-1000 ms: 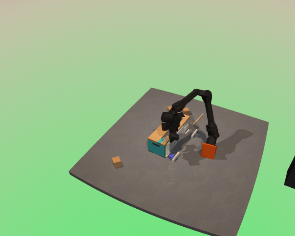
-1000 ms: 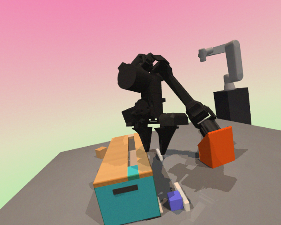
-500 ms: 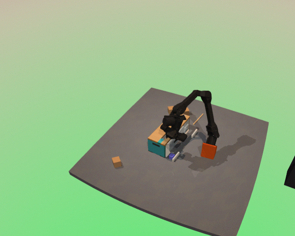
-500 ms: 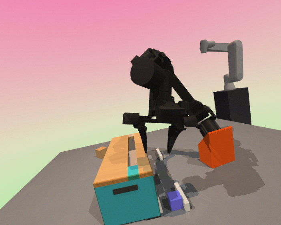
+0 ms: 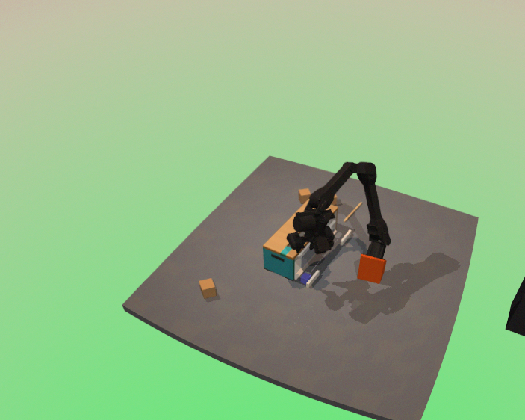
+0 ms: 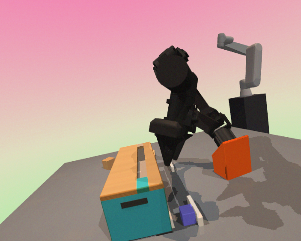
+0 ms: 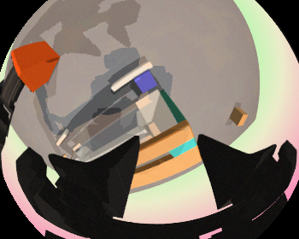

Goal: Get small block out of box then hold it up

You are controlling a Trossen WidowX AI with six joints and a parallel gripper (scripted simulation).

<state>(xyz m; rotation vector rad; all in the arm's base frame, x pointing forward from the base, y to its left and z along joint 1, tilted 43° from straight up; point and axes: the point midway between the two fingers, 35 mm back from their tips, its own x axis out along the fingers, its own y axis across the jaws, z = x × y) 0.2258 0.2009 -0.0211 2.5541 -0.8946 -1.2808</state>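
Right now the purple block is 14 cm below my gripper tip and 2 cm behind it.
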